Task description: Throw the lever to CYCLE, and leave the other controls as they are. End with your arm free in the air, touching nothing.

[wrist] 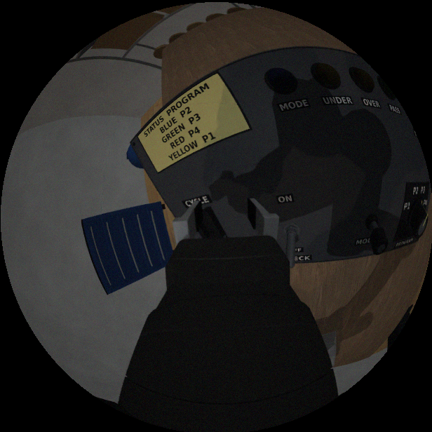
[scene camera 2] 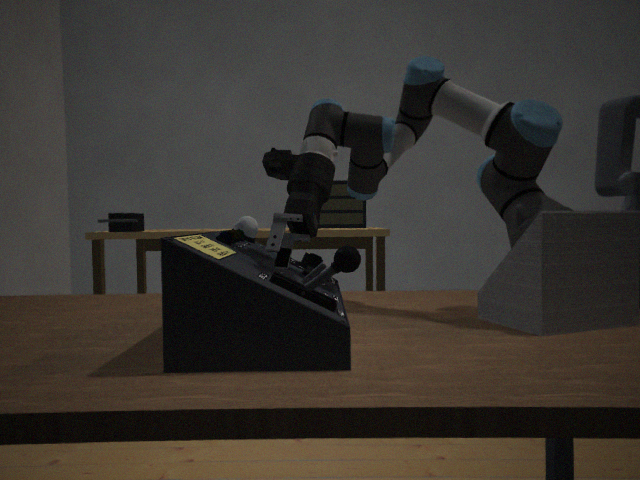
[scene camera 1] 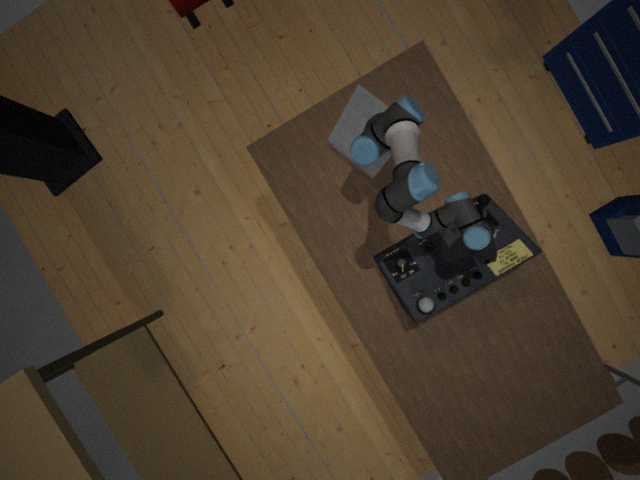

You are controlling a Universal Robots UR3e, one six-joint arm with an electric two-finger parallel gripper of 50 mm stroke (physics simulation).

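Observation:
The lever, with a black ball knob on a grey shaft, leans toward the arm's base, toward the low edge of the dark sloped control panel. Its black slot shows between my fingers in the wrist view, where my gripper hides the knob. The CYCLE label is at the slot's upper end, away from the knob. My gripper is open and empty, low over the slot's upper part on the CYCLE side of the shaft. Whether a fingertip touches the panel, I cannot tell.
A toggle switch by ON stands right beside my gripper in the wrist view. Farther along are a black knob and a program selector. A white ball, dark lamps and a yellow note are on the panel.

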